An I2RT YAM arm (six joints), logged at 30 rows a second.
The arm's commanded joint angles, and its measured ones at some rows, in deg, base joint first. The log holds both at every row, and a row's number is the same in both.
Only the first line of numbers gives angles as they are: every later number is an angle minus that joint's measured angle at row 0.
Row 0, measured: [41.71, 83.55, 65.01, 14.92, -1.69, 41.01]
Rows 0 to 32, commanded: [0.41, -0.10, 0.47, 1.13, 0.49, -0.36]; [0.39, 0.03, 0.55, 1.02, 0.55, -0.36]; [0.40, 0.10, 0.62, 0.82, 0.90, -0.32]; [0.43, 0.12, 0.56, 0.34, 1.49, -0.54]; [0.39, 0.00, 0.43, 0.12, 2.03, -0.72]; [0.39, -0.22, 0.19, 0.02, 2.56, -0.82]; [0.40, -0.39, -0.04, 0.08, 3.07, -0.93]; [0.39, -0.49, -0.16, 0.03, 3.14, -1.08]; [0.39, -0.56, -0.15, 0.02, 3.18, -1.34]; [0.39, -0.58, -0.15, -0.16, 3.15, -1.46]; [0.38, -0.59, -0.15, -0.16, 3.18, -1.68]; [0.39, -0.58, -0.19, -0.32, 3.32, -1.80]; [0.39, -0.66, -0.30, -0.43, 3.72, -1.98]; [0.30, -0.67, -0.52, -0.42, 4.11, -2.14]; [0.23, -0.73, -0.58, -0.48, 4.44, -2.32]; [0.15, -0.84, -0.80, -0.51, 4.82, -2.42]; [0.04, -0.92, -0.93, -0.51, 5.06, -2.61]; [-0.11, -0.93, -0.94, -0.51, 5.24, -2.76]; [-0.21, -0.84, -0.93, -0.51, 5.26, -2.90]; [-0.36, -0.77, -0.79, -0.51, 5.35, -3.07]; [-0.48, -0.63, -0.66, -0.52, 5.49, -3.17]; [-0.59, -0.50, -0.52, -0.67, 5.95, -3.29]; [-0.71, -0.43, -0.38, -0.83, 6.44, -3.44]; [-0.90, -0.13, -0.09, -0.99, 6.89, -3.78]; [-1.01, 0.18, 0.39, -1.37, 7.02, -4.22]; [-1.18, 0.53, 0.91, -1.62, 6.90, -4.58]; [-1.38, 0.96, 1.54, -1.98, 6.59, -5.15]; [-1.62, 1.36, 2.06, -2.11, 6.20, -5.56]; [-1.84, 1.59, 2.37, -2.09, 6.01, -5.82]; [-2.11, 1.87, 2.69, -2.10, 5.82, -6.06]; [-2.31, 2.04, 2.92, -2.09, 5.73, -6.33]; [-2.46, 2.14, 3.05, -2.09, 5.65, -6.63]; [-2.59, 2.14, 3.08, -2.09, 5.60, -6.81]
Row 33, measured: [-2.05, 1.64, 0.88, -1.82, 5.13, -4.87]
